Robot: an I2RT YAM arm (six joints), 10 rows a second.
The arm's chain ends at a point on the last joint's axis. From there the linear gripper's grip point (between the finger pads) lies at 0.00 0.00 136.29 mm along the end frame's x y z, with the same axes.
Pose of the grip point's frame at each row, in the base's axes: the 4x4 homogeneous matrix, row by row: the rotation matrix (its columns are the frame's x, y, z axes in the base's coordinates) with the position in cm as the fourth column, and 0 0 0 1 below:
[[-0.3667 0.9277 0.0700 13.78], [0.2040 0.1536 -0.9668 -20.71], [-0.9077 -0.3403 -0.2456 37.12], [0 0 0 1]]
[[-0.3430 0.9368 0.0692 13.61], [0.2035 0.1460 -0.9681 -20.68], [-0.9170 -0.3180 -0.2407 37.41], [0 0 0 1]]
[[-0.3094 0.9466 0.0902 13.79], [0.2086 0.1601 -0.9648 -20.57], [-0.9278 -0.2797 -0.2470 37.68], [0 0 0 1]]
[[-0.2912 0.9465 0.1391 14.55], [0.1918 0.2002 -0.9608 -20.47], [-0.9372 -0.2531 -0.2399 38.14], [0 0 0 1]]
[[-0.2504 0.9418 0.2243 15.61], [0.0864 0.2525 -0.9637 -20.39], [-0.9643 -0.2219 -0.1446 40.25], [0 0 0 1]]
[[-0.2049 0.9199 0.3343 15.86], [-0.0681 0.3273 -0.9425 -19.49], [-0.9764 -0.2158 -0.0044 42.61], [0 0 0 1]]
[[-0.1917 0.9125 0.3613 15.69], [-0.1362 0.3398 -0.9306 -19.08], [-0.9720 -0.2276 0.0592 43.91], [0 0 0 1]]
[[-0.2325 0.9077 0.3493 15.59], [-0.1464 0.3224 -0.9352 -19.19], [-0.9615 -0.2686 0.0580 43.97], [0 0 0 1]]
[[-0.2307 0.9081 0.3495 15.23], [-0.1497 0.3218 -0.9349 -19.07], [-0.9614 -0.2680 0.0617 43.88], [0 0 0 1]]
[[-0.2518 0.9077 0.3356 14.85], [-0.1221 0.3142 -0.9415 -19.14], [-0.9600 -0.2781 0.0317 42.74], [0 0 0 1]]
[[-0.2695 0.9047 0.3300 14.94], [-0.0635 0.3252 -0.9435 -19.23], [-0.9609 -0.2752 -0.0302 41.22], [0 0 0 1]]
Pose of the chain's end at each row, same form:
[[-0.3667 0.9277 0.0700 12.83], [0.2040 0.1536 -0.9668 -7.53], [-0.9077 -0.3403 -0.2456 40.47], [0 0 0 1]]
[[-0.3430 0.9368 0.0692 12.67], [0.2035 0.1460 -0.9681 -7.49], [-0.9170 -0.3180 -0.2407 40.69], [0 0 0 1]]
[[-0.3094 0.9466 0.0902 12.56], [0.2086 0.1601 -0.9648 -7.42], [-0.9278 -0.2797 -0.2470 41.05], [0 0 0 1]]
[[-0.2912 0.9465 0.1391 12.65], [0.1918 0.2002 -0.9608 -7.38], [-0.9372 -0.2531 -0.2399 41.41], [0 0 0 1]]
[[-0.2504 0.9418 0.2243 12.55], [0.0864 0.2525 -0.9637 -7.26], [-0.9643 -0.2219 -0.1446 42.22], [0 0 0 1]]
[[-0.2049 0.9199 0.3343 11.30], [-0.0681 0.3273 -0.9425 -6.64], [-0.9764 -0.2158 -0.0044 42.67], [0 0 0 1]]
[[-0.1917 0.9125 0.3613 10.77], [-0.1362 0.3398 -0.9306 -6.40], [-0.9720 -0.2276 0.0592 43.10], [0 0 0 1]]
[[-0.2325 0.9077 0.3493 10.83], [-0.1464 0.3224 -0.9352 -6.44], [-0.9615 -0.2686 0.0580 43.18], [0 0 0 1]]
[[-0.2307 0.9081 0.3495 10.47], [-0.1497 0.3218 -0.9349 -6.33], [-0.9614 -0.2680 0.0617 43.04], [0 0 0 1]]
[[-0.2518 0.9077 0.3356 10.28], [-0.1221 0.3142 -0.9415 -6.31], [-0.9600 -0.2781 0.0317 42.31], [0 0 0 1]]
[[-0.2695 0.9047 0.3300 10.44], [-0.0635 0.3252 -0.9435 -6.37], [-0.9609 -0.2752 -0.0302 41.63], [0 0 0 1]]

